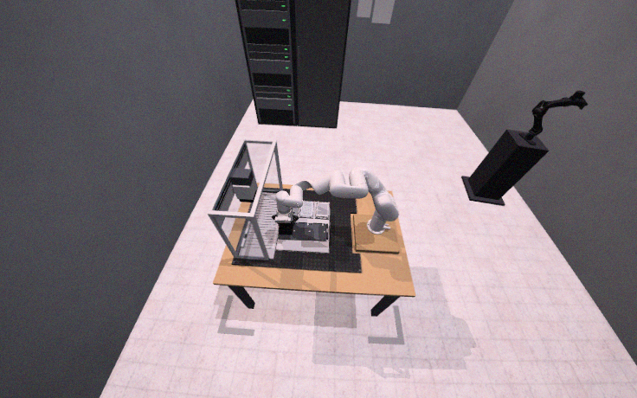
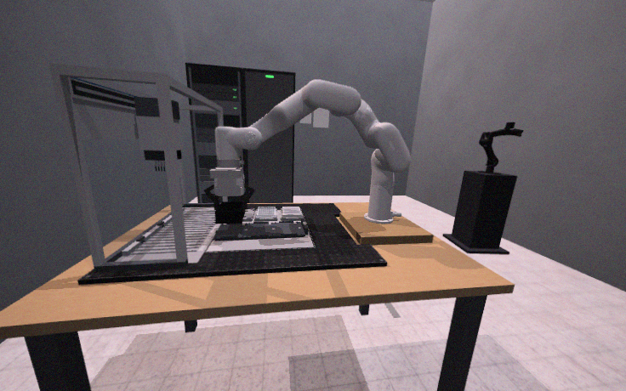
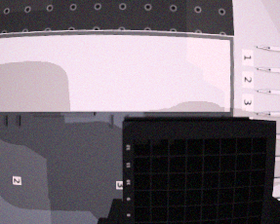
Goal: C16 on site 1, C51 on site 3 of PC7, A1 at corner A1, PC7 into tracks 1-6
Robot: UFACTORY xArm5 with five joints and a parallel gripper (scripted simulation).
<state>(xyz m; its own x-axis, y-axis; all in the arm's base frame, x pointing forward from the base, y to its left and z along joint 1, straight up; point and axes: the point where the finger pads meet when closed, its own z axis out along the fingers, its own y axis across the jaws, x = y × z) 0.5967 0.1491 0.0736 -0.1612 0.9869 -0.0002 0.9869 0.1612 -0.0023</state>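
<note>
Now: hand 11 cm past the grey plate carrier PC7, 2 cm to the left of it and 8 cm above it. Also, from my hand: post: 6 cm ahead, 23 cm to the left, 15 cm above; then 96-well plate C15: 9 cm behind, 20 cm to the right, 8 cm below.
</note>
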